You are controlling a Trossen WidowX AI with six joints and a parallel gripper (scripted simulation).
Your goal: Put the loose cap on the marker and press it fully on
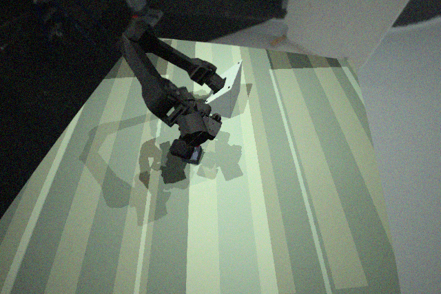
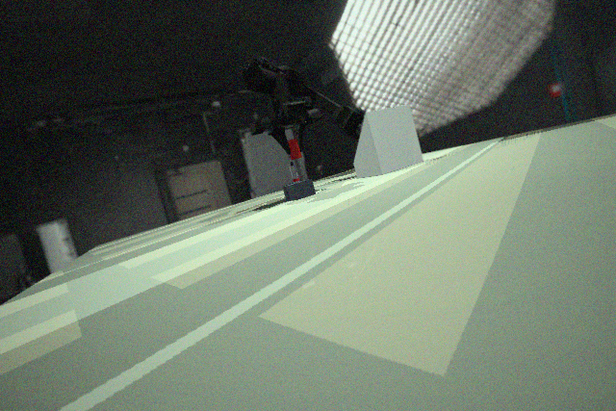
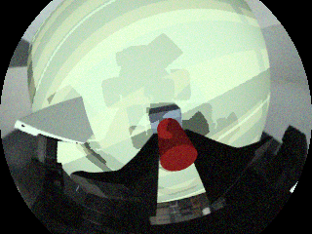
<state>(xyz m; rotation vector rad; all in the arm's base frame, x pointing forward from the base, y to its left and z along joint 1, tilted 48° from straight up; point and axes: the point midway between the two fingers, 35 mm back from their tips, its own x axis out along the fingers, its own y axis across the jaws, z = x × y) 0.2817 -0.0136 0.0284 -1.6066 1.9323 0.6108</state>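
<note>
Now: gripper tip 3 cm to the left of the block and 10 cm above it. Round my gripper tip: red cap: 1 cm above.
</note>
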